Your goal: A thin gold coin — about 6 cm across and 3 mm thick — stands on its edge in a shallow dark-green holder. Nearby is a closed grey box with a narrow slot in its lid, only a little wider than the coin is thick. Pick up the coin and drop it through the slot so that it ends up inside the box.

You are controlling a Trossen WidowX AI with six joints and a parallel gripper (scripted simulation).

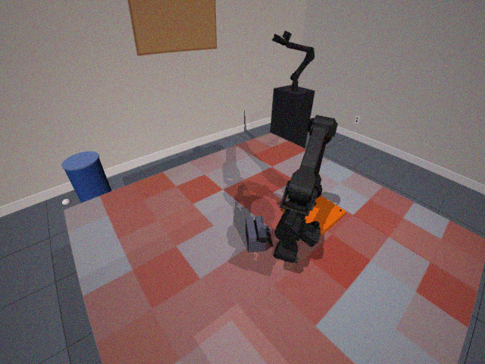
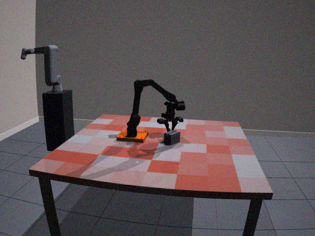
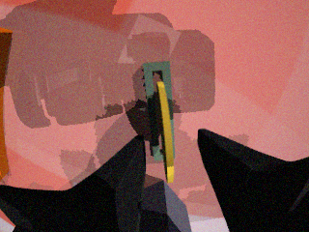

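My gripper tip is now 10 mm above the gold coin.
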